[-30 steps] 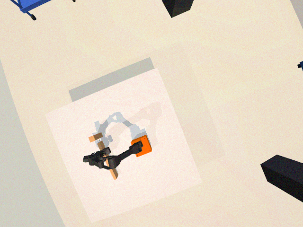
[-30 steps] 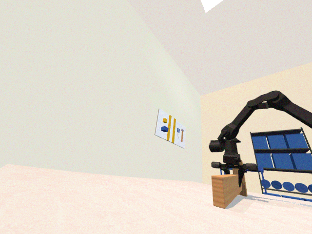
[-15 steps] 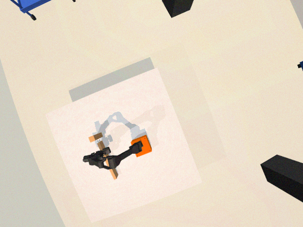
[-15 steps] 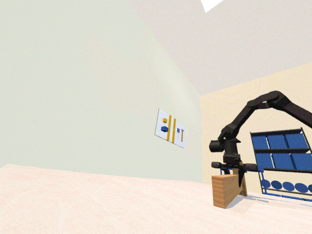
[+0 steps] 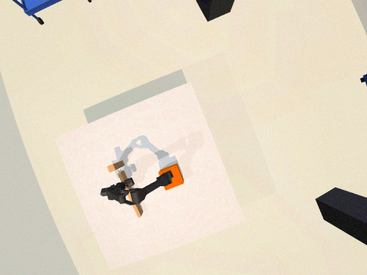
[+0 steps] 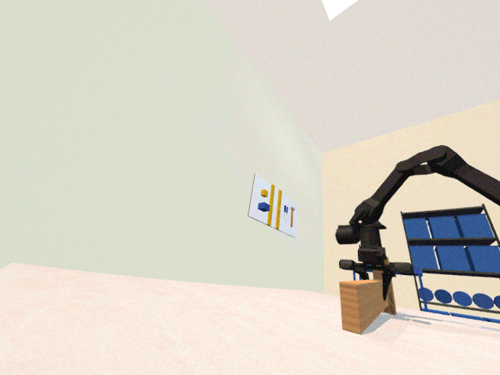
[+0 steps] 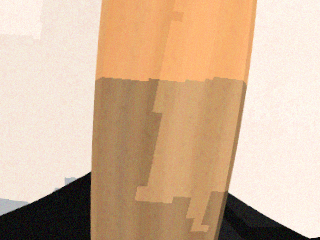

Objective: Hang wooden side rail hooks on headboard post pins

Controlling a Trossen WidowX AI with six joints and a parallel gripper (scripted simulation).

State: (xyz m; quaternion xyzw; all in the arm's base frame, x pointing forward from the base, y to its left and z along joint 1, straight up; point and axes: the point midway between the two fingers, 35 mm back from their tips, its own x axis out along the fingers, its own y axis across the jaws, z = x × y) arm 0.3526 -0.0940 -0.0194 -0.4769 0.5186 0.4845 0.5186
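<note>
My gripper tip is now 150 mm to the left of the wooden headboard post, 40 mm below it and 10 mm past it.
</note>
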